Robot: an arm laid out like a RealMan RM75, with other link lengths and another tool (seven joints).
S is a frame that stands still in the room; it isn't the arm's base.
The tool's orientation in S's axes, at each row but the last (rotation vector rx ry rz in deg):
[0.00, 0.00, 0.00]
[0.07, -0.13, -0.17]
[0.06, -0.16, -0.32]
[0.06, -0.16, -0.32]
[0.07, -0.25, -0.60]
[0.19, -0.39, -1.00]
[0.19, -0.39, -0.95]
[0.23, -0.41, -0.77]
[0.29, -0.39, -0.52]
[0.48, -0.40, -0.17]
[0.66, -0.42, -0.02]
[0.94, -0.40, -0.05]
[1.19, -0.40, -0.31]
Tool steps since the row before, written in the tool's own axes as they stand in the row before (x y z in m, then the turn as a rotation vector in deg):
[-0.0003, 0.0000, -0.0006, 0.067, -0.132, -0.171]
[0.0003, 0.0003, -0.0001, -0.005, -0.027, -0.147]
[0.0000, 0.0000, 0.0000, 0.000, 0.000, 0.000]
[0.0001, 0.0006, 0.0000, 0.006, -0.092, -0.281]
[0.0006, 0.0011, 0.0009, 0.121, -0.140, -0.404]
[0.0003, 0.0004, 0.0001, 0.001, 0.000, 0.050]
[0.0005, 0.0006, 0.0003, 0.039, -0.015, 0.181]
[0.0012, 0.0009, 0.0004, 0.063, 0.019, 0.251]
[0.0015, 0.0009, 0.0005, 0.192, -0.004, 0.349]
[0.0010, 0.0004, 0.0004, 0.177, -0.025, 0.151]
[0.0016, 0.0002, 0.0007, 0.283, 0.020, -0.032]
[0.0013, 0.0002, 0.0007, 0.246, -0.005, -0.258]
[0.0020, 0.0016, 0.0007, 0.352, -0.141, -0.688]
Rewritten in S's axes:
[-0.0003, 0.0000, -0.0006, 0.067, -0.132, -0.171]
[0.0003, 0.0003, -0.0001, -0.005, -0.027, -0.147]
[0.0000, 0.0000, 0.0000, 0.000, 0.000, 0.000]
[0.0001, 0.0006, 0.0000, 0.006, -0.092, -0.281]
[0.0006, 0.0011, 0.0009, 0.121, -0.141, -0.404]
[0.0003, 0.0004, 0.0001, 0.001, 0.000, 0.050]
[0.0005, 0.0006, 0.0003, 0.038, -0.016, 0.181]
[0.0012, 0.0009, 0.0004, 0.061, 0.017, 0.252]
[0.0015, 0.0009, 0.0005, 0.190, -0.008, 0.350]
[0.0010, 0.0004, 0.0004, 0.176, -0.027, 0.152]
[0.0016, 0.0002, 0.0007, 0.283, 0.020, -0.030]
[0.0013, 0.0002, 0.0007, 0.248, -0.001, -0.256]
[0.0020, 0.0016, 0.0007, 0.356, -0.129, -0.688]

